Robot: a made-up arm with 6 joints.
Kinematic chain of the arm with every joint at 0, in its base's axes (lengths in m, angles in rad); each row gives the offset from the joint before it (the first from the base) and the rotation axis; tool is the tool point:
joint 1: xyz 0 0 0.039 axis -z
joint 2: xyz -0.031 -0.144 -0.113 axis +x
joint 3: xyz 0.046 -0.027 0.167 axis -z
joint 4: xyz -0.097 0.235 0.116 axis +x
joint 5: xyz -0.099 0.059 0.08 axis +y
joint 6: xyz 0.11 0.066 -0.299 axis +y
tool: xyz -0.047 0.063 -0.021
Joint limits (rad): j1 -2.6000..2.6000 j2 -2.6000..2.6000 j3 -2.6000..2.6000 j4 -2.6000..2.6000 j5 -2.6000..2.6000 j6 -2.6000..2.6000
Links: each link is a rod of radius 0.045 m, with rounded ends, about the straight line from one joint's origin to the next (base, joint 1, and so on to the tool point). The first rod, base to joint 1, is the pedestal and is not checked.
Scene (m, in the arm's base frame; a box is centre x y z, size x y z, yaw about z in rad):
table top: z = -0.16
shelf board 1: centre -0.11 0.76 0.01 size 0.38 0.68 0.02 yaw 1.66
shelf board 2: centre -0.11 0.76 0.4 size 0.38 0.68 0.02 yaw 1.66
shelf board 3: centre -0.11 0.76 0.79 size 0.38 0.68 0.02 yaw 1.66
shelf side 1: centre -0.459 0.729 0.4 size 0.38 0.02 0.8 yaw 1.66
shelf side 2: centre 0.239 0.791 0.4 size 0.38 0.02 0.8 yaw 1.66
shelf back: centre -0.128 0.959 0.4 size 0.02 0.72 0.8 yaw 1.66
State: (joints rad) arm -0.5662 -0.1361 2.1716 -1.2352 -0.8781 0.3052
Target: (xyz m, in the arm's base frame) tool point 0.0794 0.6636 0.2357
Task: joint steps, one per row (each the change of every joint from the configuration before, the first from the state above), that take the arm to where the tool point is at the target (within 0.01 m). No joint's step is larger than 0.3 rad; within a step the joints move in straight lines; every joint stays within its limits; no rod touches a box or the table.
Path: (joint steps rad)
1: -0.2805 -0.1253 -0.0423 0.0121 -0.1135 -0.0354
2: -0.2805 -0.1253 -0.0422 0.0120 -0.1135 -0.0354
3: -0.2805 -0.1252 -0.0423 0.0121 -0.1135 -0.0354
4: -0.2805 -0.1253 -0.0423 0.0121 -0.1135 -0.0354
5: -0.2806 -0.1253 -0.0423 0.0120 -0.1135 -0.0354
6: 0.0214 0.2322 -0.0635 0.0617 -0.2520 -0.0156
7: 0.0214 0.2321 -0.0636 0.0616 -0.2519 -0.0157
8: 0.0214 0.2322 -0.0635 0.0616 -0.2520 -0.0156

